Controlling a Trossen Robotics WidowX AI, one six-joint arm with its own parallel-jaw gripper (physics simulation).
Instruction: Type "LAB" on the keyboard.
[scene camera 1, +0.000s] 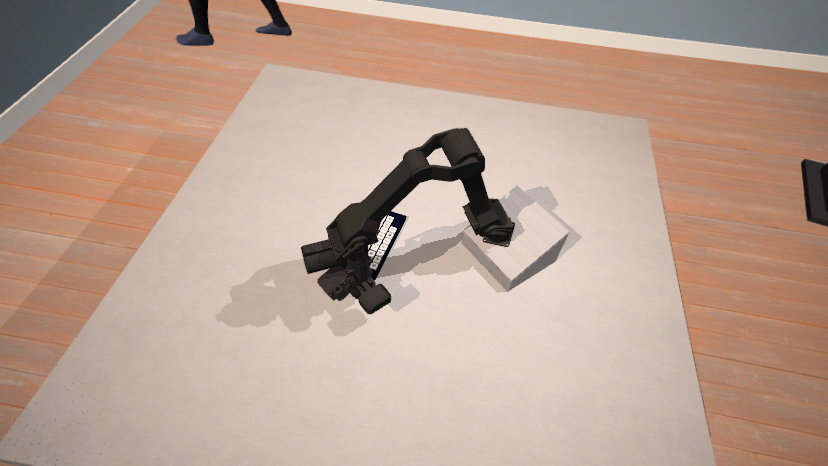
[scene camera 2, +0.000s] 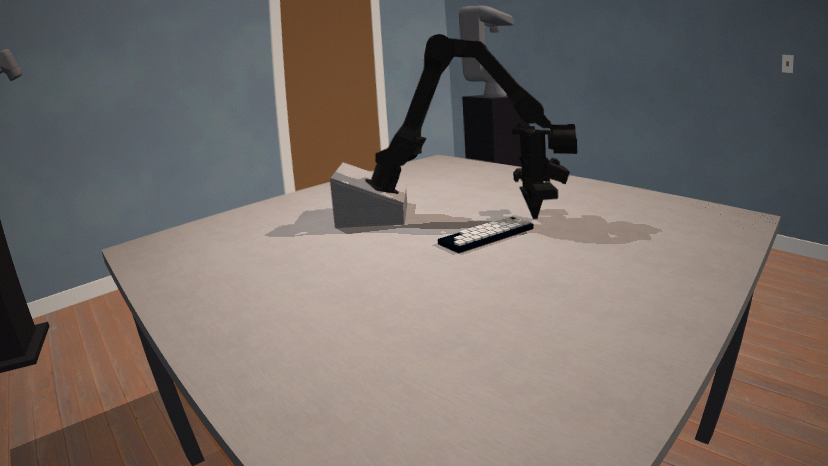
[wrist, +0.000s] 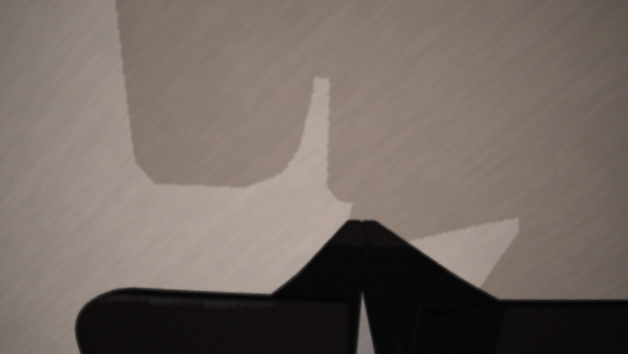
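Seen in the pictures: gripper, fingertip midpoint: (scene camera 1: 357, 297) (scene camera 2: 535, 218) (wrist: 360, 234); arm's base at its link origin: (scene camera 1: 499, 232) (scene camera 2: 381, 187).
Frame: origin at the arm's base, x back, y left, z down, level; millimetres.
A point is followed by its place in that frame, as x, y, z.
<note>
The keyboard (scene camera 1: 383, 245) {-253, 116, 57} (scene camera 2: 488, 233) {-294, 90, 58} has a dark case and white keys and lies flat on the table (scene camera 1: 492, 370) {93, 304, 75} (scene camera 2: 405, 324) {-492, -216, 75}. In scene camera 1 the arm covers part of it. My gripper (scene camera 2: 534, 217) {-248, 266, 74} (wrist: 360, 234) {-248, 266, 74} points down, its fingertips together with nothing between them. In scene camera 2 the tips are low, by the keyboard's right end, slightly above the table. The wrist view shows tabletop and shadows beyond the tips; the keyboard does not show there. The key letters are too small to read, and the arm hides the fingertips in scene camera 1.
The arm stands on a grey wedge-shaped block (scene camera 1: 524, 246) {67, 21, -7} (scene camera 2: 365, 205) {-40, -63, 24}, to the left of the keyboard in scene camera 2. A grey robot arm (scene camera 2: 472, 49) {-161, 170, -321} on a dark pedestal (scene camera 2: 483, 130) stands behind the table. A person's feet (scene camera 1: 195, 38) show on the floor past the table's far edge.
</note>
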